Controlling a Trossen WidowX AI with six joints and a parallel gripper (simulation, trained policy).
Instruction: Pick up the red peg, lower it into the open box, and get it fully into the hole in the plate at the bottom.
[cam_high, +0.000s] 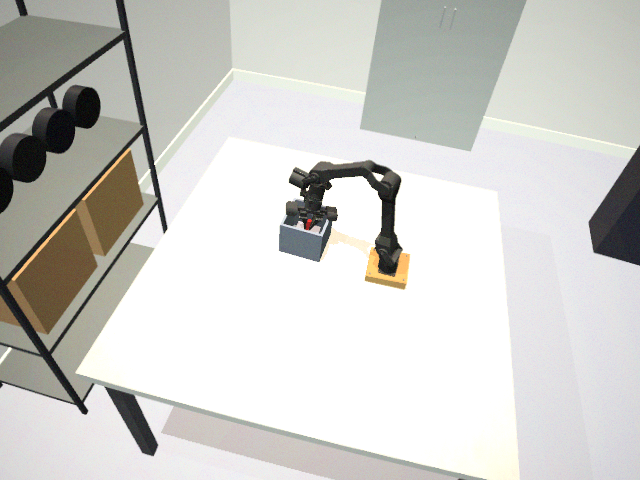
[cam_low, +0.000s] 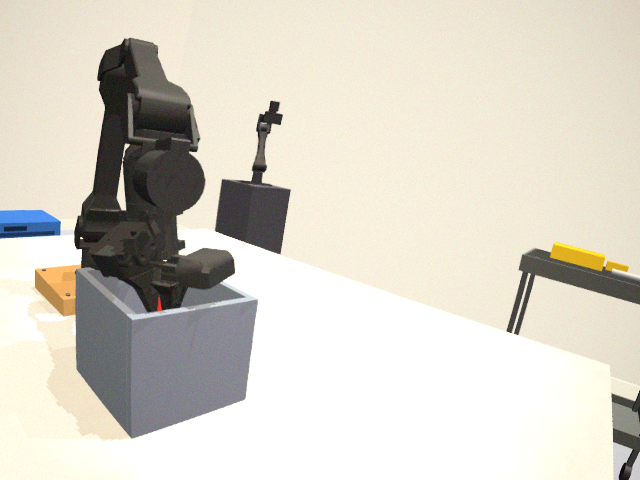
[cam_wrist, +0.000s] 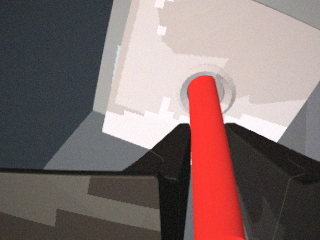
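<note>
The red peg is 1 cm above my gripper tip.
</note>
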